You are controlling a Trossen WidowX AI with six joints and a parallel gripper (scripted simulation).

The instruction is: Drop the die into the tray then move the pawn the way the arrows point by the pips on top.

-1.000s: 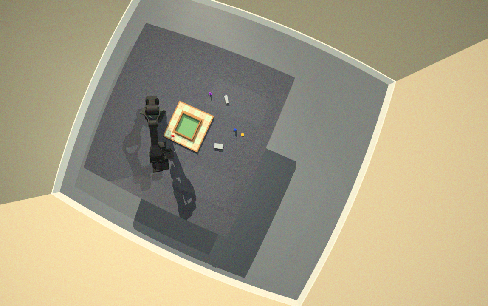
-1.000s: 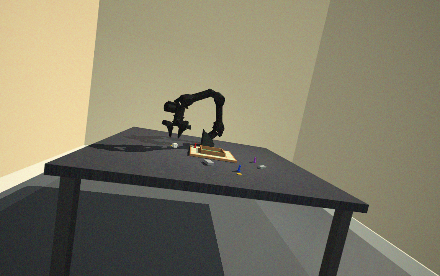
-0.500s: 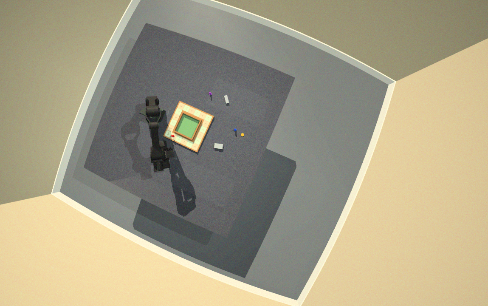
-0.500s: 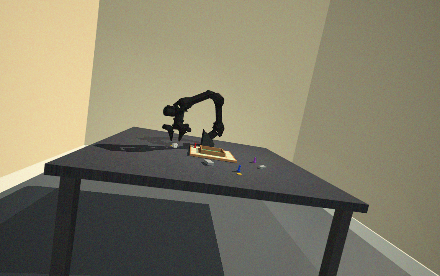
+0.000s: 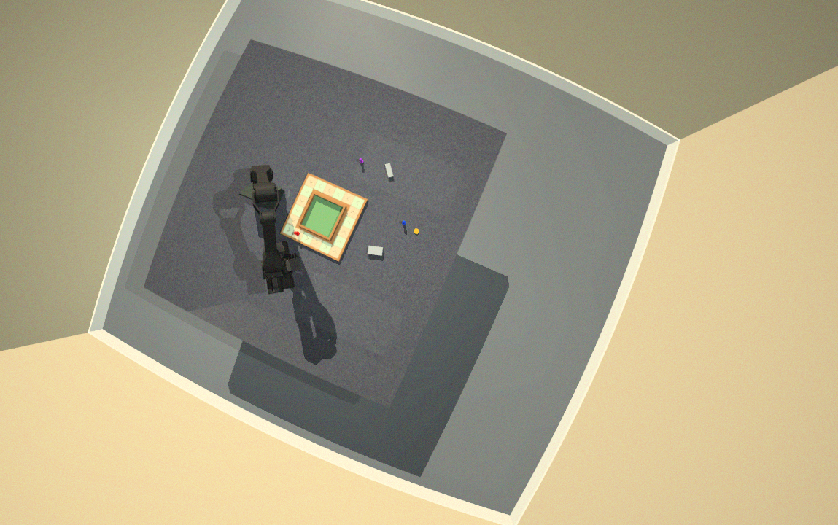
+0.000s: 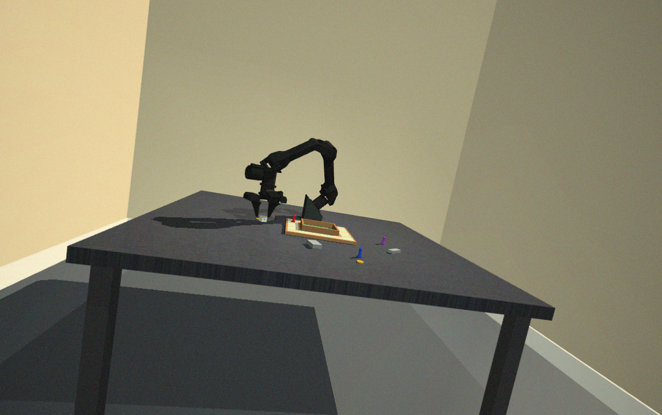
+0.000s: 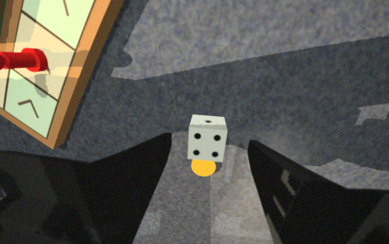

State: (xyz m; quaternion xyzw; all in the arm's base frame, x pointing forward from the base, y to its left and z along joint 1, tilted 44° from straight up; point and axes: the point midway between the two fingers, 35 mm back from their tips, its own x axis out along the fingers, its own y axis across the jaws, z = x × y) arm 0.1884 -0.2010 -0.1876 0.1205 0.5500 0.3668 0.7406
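Now: the white die 1 cm below my gripper tip. From my gripper tip the other things lie so: green dice tray (8 cm ahead, 24 cm to the left, 1 cm below); then blue pawn (42 cm ahead, 30 cm to the left); then red pawn (1 cm behind, 14 cm to the left, 1 cm above).
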